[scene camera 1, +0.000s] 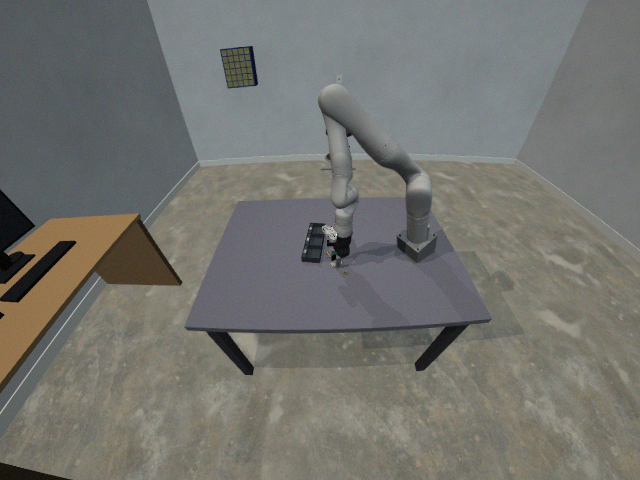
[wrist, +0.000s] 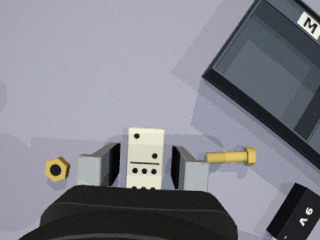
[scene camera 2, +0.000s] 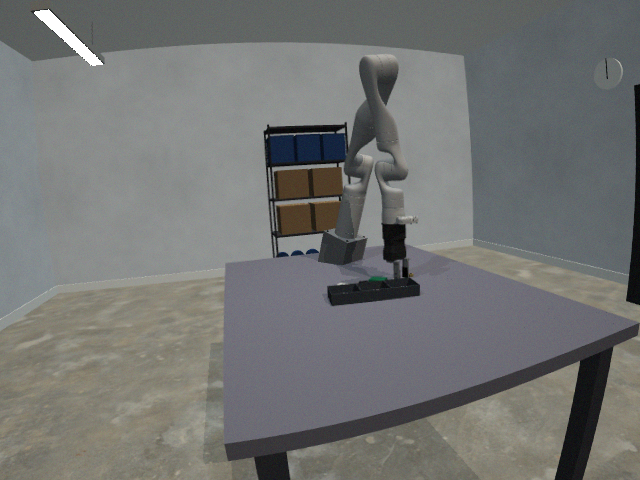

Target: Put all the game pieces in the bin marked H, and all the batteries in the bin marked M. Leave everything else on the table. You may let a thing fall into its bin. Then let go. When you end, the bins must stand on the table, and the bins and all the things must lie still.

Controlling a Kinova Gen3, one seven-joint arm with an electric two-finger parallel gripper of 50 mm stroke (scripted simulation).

Labels:
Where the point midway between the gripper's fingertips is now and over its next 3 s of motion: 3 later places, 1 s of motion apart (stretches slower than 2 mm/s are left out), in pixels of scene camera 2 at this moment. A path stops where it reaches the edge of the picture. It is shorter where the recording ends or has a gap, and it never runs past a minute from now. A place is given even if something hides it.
The gripper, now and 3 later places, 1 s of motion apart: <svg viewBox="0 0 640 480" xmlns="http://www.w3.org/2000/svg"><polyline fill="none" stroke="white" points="401,278 399,276 400,262 396,266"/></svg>

